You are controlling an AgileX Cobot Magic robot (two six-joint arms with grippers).
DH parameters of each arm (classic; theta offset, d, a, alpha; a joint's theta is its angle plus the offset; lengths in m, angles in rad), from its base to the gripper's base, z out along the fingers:
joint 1: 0 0.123 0 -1.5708
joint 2: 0.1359 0 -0.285 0
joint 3: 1.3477 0 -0.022 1.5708
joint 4: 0 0.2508 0 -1.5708
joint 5: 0 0 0.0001 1.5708
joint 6: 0 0.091 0 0
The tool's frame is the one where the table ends.
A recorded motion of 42 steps. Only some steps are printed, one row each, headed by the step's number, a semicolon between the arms.
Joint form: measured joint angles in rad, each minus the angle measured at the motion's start. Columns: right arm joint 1, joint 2, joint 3, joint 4, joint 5, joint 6; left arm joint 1, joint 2, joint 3, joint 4, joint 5, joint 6.
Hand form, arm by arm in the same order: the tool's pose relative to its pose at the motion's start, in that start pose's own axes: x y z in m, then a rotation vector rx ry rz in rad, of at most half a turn. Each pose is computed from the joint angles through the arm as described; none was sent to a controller.
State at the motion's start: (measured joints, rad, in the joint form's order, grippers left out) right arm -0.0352 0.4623 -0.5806 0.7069 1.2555 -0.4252; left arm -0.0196 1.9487 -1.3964 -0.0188 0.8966 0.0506
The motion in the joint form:
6: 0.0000 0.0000 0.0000 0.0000 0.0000 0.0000; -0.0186 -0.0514 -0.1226 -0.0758 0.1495 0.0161
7: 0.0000 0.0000 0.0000 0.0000 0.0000 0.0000; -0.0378 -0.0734 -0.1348 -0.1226 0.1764 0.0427
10: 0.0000 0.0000 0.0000 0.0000 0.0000 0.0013; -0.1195 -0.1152 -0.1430 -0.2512 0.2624 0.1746
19: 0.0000 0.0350 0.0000 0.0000 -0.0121 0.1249; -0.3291 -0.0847 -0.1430 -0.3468 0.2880 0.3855
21: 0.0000 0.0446 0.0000 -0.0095 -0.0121 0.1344; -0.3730 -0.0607 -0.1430 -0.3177 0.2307 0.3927
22: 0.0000 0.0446 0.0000 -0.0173 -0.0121 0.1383; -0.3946 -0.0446 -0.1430 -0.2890 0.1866 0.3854
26: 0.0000 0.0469 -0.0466 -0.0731 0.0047 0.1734; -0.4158 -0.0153 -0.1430 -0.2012 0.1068 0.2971
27: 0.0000 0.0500 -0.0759 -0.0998 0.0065 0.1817; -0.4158 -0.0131 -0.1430 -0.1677 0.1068 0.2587
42: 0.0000 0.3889 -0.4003 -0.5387 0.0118 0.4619; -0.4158 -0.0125 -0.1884 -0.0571 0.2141 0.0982
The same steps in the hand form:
6: 0.0000 0.0000 0.0000 0.0000 0.0000 0.0000; -0.0125 -0.0137 -0.0480 0.0705 -0.0275 -0.0003
7: 0.0000 0.0000 0.0000 0.0000 0.0000 0.0000; -0.0116 -0.0252 -0.0601 0.1168 -0.0371 0.0258
10: 0.0000 0.0000 0.0000 0.0000 0.0000 0.0013; -0.0010 -0.0672 -0.0813 0.2573 -0.0139 0.1929
19: -0.0044 -0.0041 0.0039 0.0016 0.0161 0.1465; 0.0195 -0.1527 -0.0754 0.3962 0.0281 0.5645
21: -0.0050 -0.0059 0.0050 0.0093 0.0269 0.1587; 0.0192 -0.1680 -0.0657 0.3708 0.0014 0.6142
22: -0.0047 -0.0065 0.0049 0.0162 0.0296 0.1600; 0.0177 -0.1751 -0.0588 0.3438 -0.0215 0.6327
26: -0.0099 -0.0050 -0.0037 0.0641 0.0278 0.1510; 0.0118 -0.1792 -0.0453 0.2640 -0.0569 0.5972
27: -0.0143 -0.0039 -0.0090 0.0898 0.0163 0.1359; 0.0112 -0.1769 -0.0438 0.2355 -0.0511 0.5769
42: -0.0952 -0.0472 -0.0282 0.5029 0.1000 0.2831; 0.0097 -0.1682 -0.0524 0.1386 0.0183 0.4827

